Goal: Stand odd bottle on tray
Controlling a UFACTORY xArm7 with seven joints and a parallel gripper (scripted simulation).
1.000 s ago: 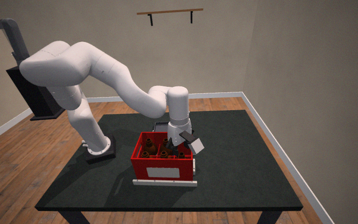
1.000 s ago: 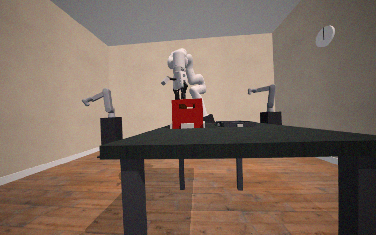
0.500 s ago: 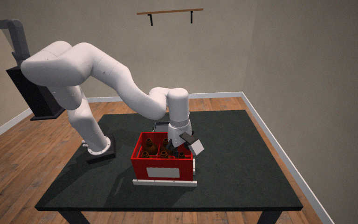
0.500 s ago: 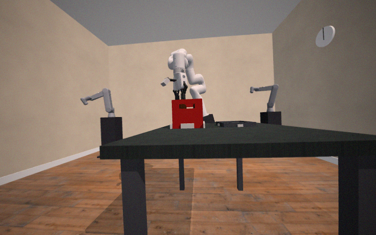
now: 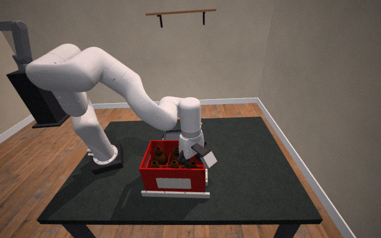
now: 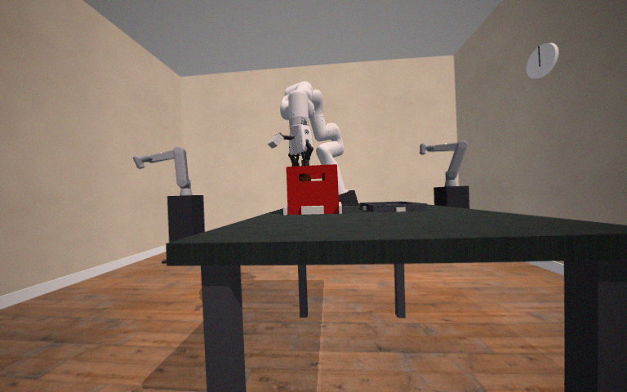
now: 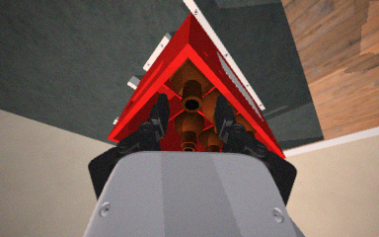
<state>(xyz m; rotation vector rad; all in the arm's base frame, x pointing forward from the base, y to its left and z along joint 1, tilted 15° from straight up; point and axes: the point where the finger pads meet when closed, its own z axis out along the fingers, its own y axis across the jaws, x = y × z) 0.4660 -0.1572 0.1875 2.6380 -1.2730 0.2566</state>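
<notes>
Right now the crate is 8 cm behind my hand, 6 cm to the left of it and 9 cm below it. From my hand the other things lie so: tray (5 cm behind, 35 cm to the left, 16 cm below).
</notes>
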